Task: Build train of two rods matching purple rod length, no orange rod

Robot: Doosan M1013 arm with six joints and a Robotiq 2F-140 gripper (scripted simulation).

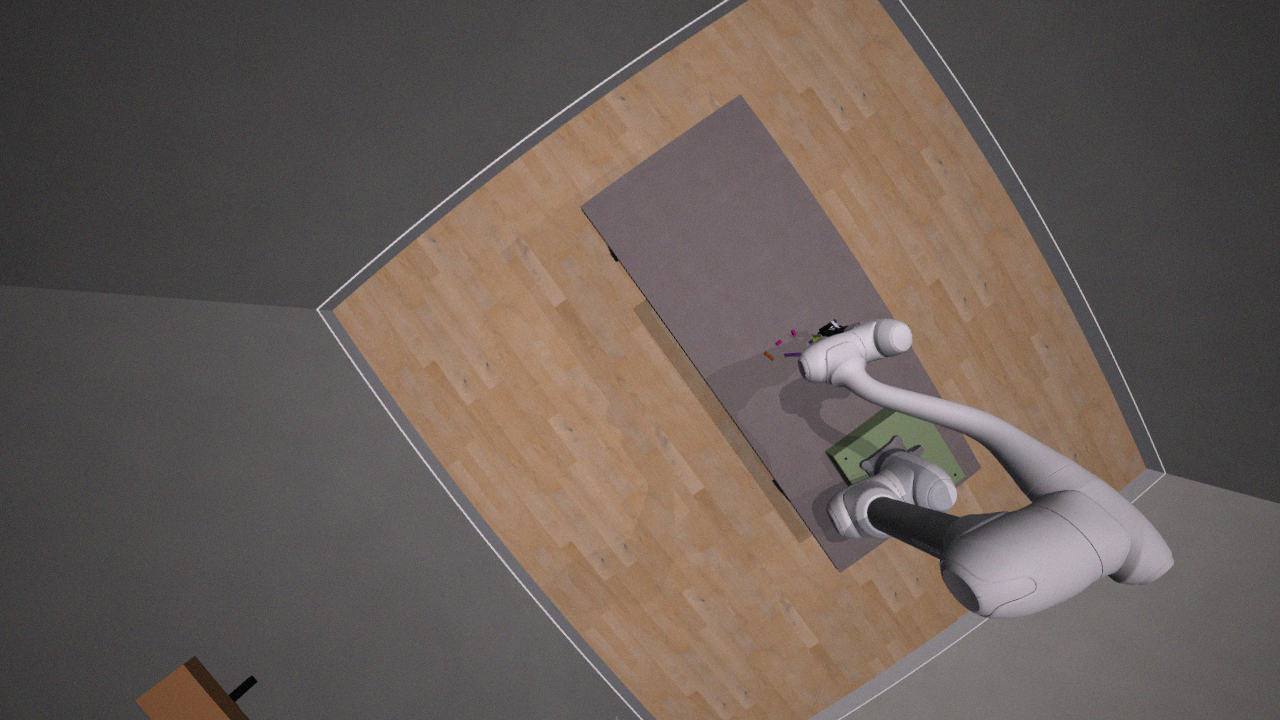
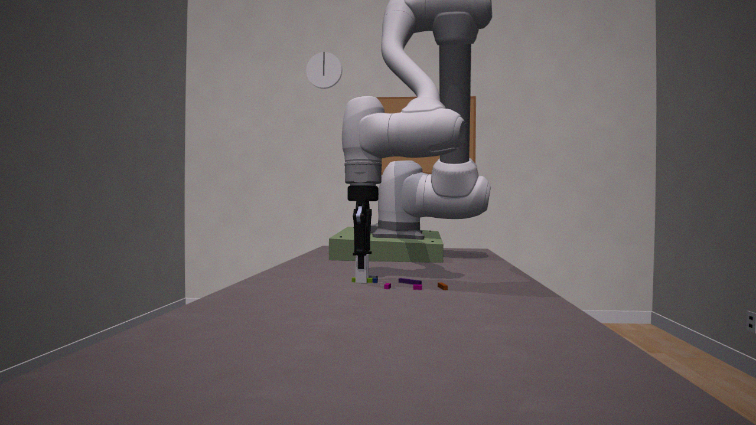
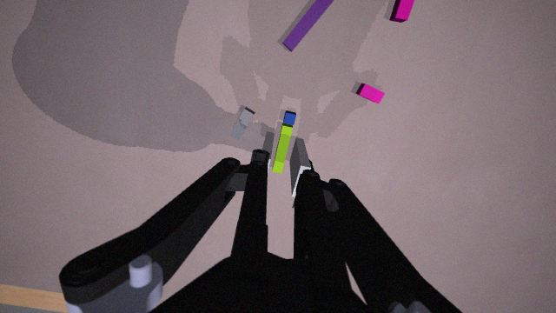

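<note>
The lime rod is 3 cm below my hand. Round my hand: blue rod 3 cm to the left, 3 cm below; purple rod 1 cm ahead, 12 cm to the left, 3 cm below; grey rod 4 cm behind, 2 cm to the left, 3 cm below.
</note>
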